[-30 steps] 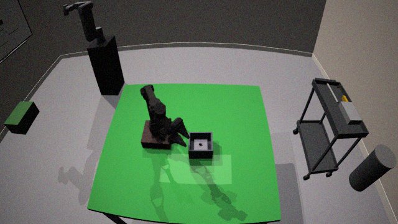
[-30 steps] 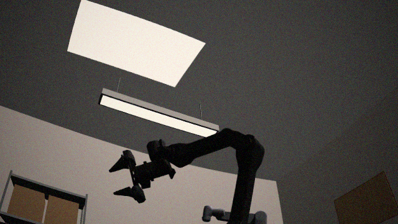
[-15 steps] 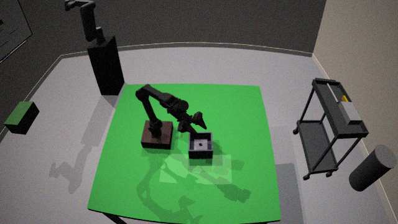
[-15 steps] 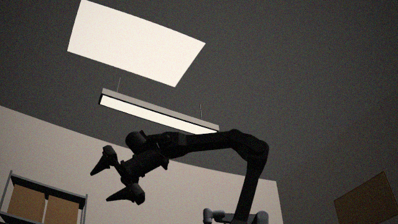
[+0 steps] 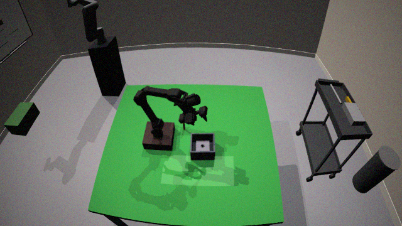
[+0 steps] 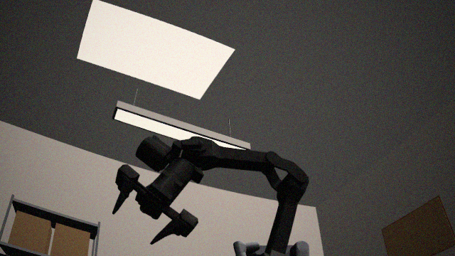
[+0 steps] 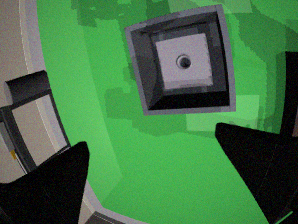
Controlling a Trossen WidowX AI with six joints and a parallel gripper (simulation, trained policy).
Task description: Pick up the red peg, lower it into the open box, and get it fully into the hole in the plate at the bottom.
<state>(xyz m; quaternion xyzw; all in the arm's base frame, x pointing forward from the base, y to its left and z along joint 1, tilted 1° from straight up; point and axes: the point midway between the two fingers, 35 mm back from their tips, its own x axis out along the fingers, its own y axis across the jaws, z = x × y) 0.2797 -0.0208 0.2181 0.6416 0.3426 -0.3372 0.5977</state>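
My gripper tip is 14 cm past the red peg, 15 cm to the right of it and 21 cm above it. Also, from my gripper tip: pale plate (2 cm ahead, 3 cm to the right, 21 cm below); grey box (2 cm ahead, 3 cm to the right, 23 cm below).
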